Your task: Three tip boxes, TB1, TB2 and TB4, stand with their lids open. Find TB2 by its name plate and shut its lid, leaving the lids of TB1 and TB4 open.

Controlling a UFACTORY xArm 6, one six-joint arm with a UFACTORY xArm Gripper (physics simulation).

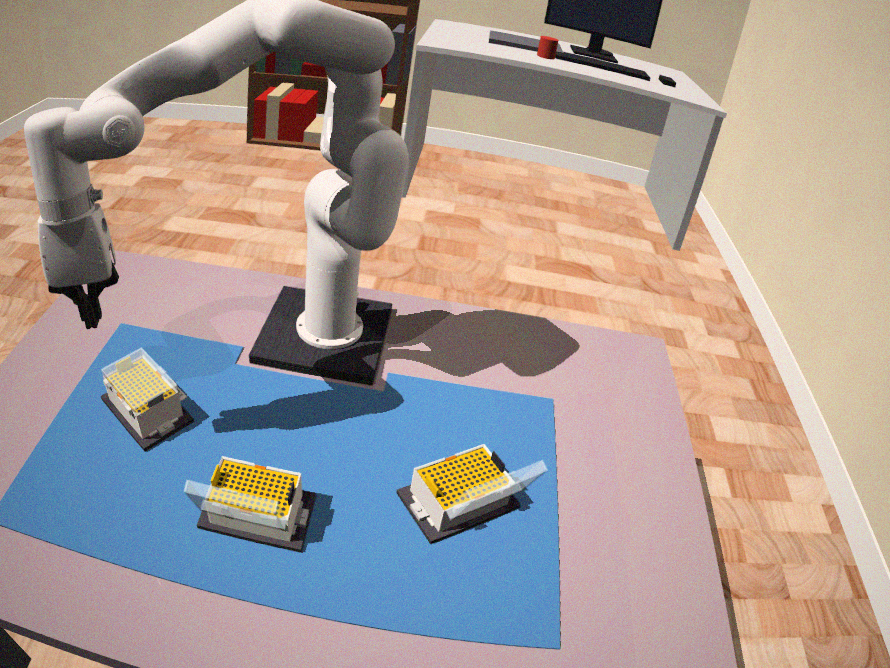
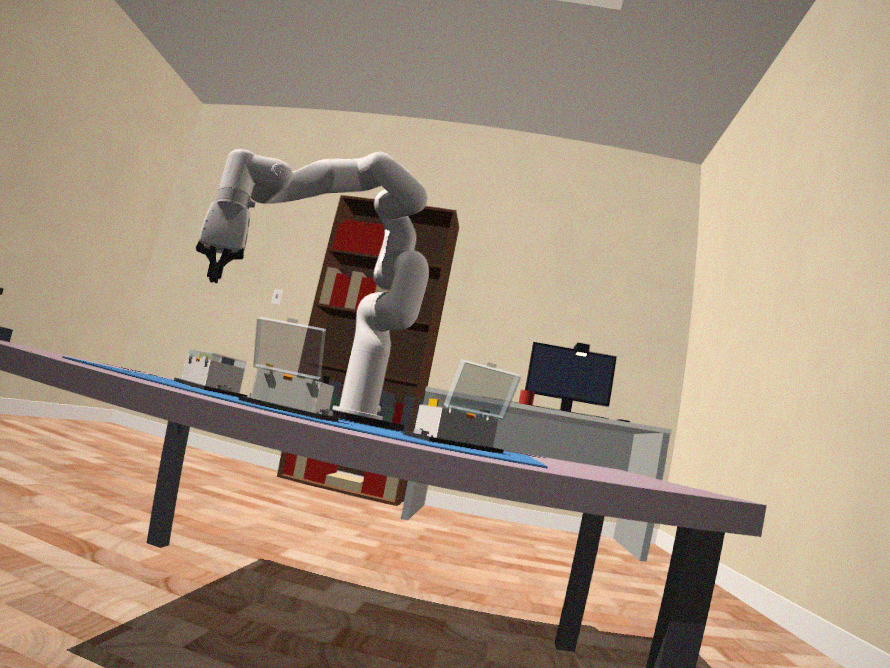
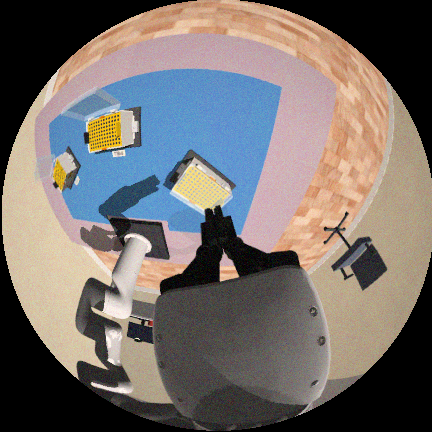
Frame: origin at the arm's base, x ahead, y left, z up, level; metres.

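Seen in the pictures: gripper, fingertip midpoint: (image 1: 93, 323) (image 2: 213, 281) (image 3: 215, 216); arm's base, origin of the base link: (image 1: 329, 328) (image 2: 357, 415) (image 3: 137, 242).
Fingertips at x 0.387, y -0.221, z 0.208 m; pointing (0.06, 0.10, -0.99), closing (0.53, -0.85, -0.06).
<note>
Offsets run from my fingertips to a thing's top centre. "pt": to the spot under its first point. Level surfaces: height alone.
The left tip box {dz -0.146, dx -0.071, dy +0.014 m} (image 1: 140, 386) (image 2: 214, 373) (image 3: 201, 187) has its clear lid down over the yellow tip rack; its name plate does not show. The middle box {dz -0.149, dx +0.040, dy +0.280 m} (image 1: 251, 491) (image 2: 291, 392) (image 3: 106, 132) has its clear lid {pt dz -0.120, dx +0.113, dy +0.299 m} (image 2: 289, 348) (image 3: 92, 105) standing open; its name plate {pt dz -0.222, dx -0.027, dy +0.266 m} (image 3: 118, 153) is too blurred to read surely. The right box {dz -0.149, dx -0.100, dy +0.547 m} (image 1: 462, 480) (image 2: 463, 425) (image 3: 61, 172) also has its lid {dz -0.070, dx -0.053, dy +0.594 m} (image 1: 529, 475) (image 2: 483, 388) open; its plate is too small to read. My gripper (image 1: 89, 323) (image 2: 214, 277) (image 3: 215, 216) is shut and empty, in the air above and behind the left box, apart from it.
The boxes stand on dark bases on a blue mat {dz -0.224 m} (image 1: 445, 589) (image 3: 200, 110), which lies on a pinkish table {dz -0.227 m} (image 1: 625, 503) (image 3: 305, 100). The arm's black base plate (image 1: 273, 341) (image 3: 160, 240) is behind the mat. A white desk (image 1: 496, 61) and a bookshelf stand farther back.
</note>
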